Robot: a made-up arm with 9 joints. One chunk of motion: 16 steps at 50 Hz.
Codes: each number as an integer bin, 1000 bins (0 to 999) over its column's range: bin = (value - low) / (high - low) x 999, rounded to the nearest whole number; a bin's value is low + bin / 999 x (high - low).
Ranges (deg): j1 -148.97..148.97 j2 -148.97..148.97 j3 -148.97..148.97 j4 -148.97..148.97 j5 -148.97..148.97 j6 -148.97..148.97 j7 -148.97..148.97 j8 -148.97..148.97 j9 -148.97..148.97
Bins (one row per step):
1: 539 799 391 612 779 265 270 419 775
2: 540 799 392 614 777 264 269 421 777
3: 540 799 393 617 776 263 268 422 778
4: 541 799 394 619 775 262 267 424 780
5: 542 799 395 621 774 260 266 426 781
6: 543 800 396 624 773 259 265 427 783
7: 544 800 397 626 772 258 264 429 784
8: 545 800 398 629 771 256 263 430 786
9: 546 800 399 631 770 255 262 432 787
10: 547 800 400 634 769 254 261 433 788
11: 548 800 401 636 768 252 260 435 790
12: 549 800 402 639 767 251 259 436 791
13: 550 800 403 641 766 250 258 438 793
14: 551 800 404 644 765 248 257 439 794
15: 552 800 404 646 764 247 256 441 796
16: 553 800 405 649 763 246 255 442 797
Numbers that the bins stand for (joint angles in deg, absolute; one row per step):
1: 11.78 89.32 -32.36 33.55 83.36 -69.94 -68.45 -24.01 82.16
2: 12.08 89.32 -32.06 34.15 82.76 -70.24 -68.74 -23.41 82.76
3: 12.08 89.32 -31.76 35.04 82.46 -70.53 -69.04 -23.11 83.06
4: 12.38 89.32 -31.46 35.64 82.16 -70.83 -69.34 -22.52 83.66
5: 12.68 89.32 -31.17 36.24 81.87 -71.43 -69.64 -21.92 83.95
6: 12.97 89.62 -30.87 37.13 81.57 -71.73 -69.94 -21.62 84.55
7: 13.27 89.62 -30.57 37.73 81.27 -72.02 -70.24 -21.03 84.85
8: 13.57 89.62 -30.27 38.62 80.97 -72.62 -70.53 -20.73 85.45
9: 13.87 89.62 -29.97 39.22 80.67 -72.92 -70.83 -20.13 85.74
10: 14.17 89.62 -29.67 40.11 80.38 -73.22 -71.13 -19.83 86.04
11: 14.46 89.62 -29.38 40.71 80.08 -73.81 -71.43 -19.24 86.64
12: 14.76 89.62 -29.08 41.60 79.78 -74.11 -71.73 -18.94 86.94
13: 15.06 89.62 -28.78 42.20 79.48 -74.41 -72.02 -18.34 87.53
14: 15.36 89.62 -28.48 43.10 79.18 -75.01 -72.32 -18.04 87.83
15: 15.66 89.62 -28.48 43.69 78.88 -75.31 -72.62 -17.45 88.43
16: 15.96 89.62 -28.18 44.59 78.59 -75.60 -72.92 -17.15 88.73

